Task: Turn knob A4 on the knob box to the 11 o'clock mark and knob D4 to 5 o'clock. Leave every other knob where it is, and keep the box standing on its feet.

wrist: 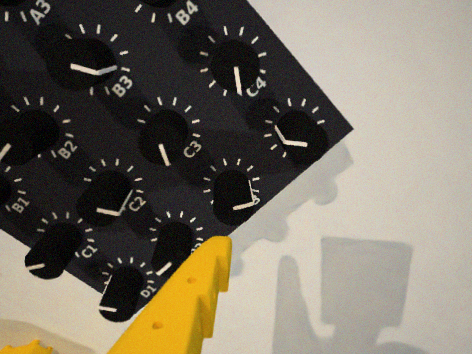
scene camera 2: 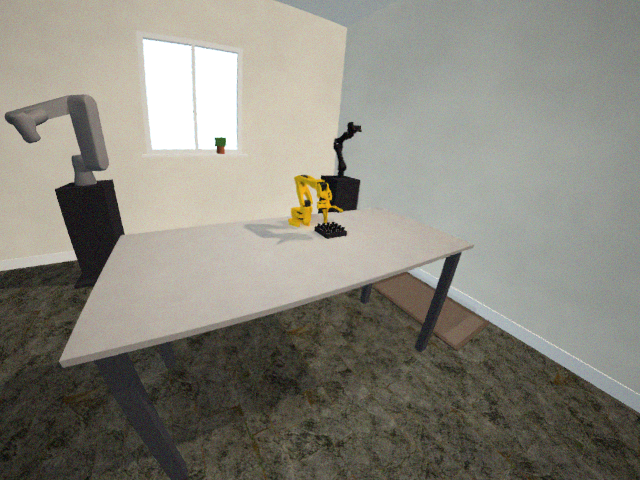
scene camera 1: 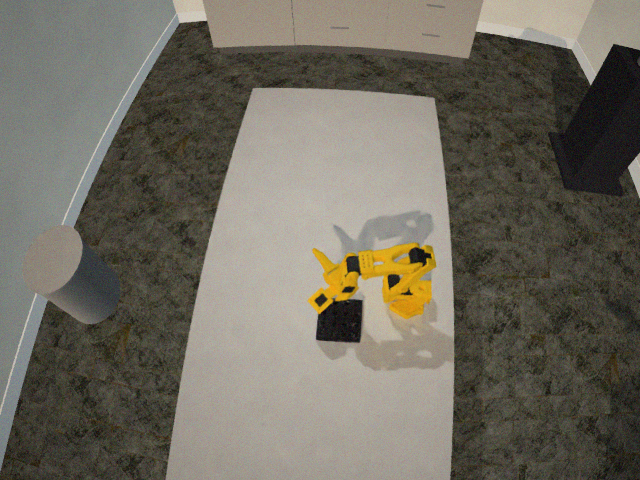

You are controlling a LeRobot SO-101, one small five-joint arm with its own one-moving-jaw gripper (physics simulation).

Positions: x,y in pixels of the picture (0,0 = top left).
A black knob box (wrist: pixel 137 137): 10 cm from the lens.
